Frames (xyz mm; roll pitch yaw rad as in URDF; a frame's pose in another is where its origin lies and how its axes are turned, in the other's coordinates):
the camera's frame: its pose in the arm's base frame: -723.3 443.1 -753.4 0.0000 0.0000 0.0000
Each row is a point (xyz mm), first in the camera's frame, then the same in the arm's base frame.
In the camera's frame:
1: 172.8 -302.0 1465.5
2: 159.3 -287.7 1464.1
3: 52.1 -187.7 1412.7
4: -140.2 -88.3 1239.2
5: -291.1 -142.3 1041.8
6: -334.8 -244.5 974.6
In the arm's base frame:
1: -550.5 141.1 712.1
2: -564.0 155.4 710.7
3: -671.2 255.4 659.3
4: -863.5 354.8 485.8
5: -1014.4 300.8 288.4
6: -1058.1 198.6 221.2

